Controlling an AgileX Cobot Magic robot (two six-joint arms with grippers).
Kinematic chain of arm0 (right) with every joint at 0, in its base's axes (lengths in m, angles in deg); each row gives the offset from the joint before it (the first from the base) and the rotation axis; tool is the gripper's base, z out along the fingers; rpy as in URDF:
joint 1: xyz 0 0 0.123 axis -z
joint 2: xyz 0 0 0 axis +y
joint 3: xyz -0.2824 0 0.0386 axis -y
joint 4: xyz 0.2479 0 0.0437 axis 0.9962 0 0.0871
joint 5: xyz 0 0 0 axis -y
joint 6: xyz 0.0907 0 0.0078 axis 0.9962 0 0.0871
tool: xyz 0 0 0 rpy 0 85 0
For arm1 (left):
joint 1: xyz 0 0 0.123 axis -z
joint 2: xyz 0 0 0 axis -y
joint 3: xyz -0.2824 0 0.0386 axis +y
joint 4: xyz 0.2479 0 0.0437 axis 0.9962 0 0.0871
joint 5: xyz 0 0 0 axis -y
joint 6: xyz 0.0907 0 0.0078 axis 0.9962 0 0.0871
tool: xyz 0 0 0 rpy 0 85 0
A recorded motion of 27 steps. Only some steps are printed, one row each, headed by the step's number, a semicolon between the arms.
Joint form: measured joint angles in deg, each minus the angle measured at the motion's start. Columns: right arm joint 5, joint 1, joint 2, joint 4, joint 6, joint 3; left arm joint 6, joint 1, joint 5, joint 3, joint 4, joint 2.
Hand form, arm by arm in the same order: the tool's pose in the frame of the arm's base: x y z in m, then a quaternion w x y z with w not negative. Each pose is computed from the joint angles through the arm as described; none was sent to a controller.
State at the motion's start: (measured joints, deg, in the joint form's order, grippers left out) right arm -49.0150 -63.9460 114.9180 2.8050 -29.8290 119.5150; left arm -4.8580 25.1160 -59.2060 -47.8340 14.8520 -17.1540
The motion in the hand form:
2: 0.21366 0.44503 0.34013 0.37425 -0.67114 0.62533 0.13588; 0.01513 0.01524 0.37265 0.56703 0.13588 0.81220 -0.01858
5: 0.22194 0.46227 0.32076 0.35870 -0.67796 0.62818 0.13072; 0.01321 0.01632 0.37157 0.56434 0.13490 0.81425 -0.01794
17: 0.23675 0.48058 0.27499 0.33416 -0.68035 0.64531 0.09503; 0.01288 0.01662 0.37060 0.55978 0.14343 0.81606 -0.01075
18: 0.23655 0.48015 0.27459 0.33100 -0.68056 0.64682 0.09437; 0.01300 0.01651 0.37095 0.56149 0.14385 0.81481 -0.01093
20: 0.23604 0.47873 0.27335 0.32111 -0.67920 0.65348 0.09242; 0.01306 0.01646 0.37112 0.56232 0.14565 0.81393 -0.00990
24: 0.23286 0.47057 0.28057 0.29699 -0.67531 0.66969 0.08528; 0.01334 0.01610 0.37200 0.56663 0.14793 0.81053 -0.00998
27: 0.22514 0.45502 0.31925 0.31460 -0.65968 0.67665 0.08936; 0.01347 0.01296 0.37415 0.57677 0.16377 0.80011 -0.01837
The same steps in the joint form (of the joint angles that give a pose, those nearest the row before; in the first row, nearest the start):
2: -3.15 0.00 7.27 0.00 -1.03 6.70; -0.19 0.00 -0.34 0.02 0.07 1.59
5: -6.11 0.00 13.44 0.00 -1.24 13.77; -0.19 0.00 -1.12 0.02 0.07 1.98
17: -7.64 0.00 21.30 -4.02 1.04 19.00; 1.03 0.00 -1.79 0.02 0.07 1.98
18: -8.04 0.00 21.30 -4.02 1.15 19.00; 1.08 0.00 -1.55 0.02 0.07 1.98
20: -9.27 0.00 21.30 -4.13 1.86 19.01; 1.33 0.00 -1.43 0.02 0.07 1.98
24: -13.55 0.00 20.07 -4.58 3.60 19.00; 1.63 0.00 -0.81 0.02 0.01 1.98
27: -15.84 -0.17 15.40 -5.53 5.71 18.75; 3.69 0.00 1.00 0.02 -1.83 1.98

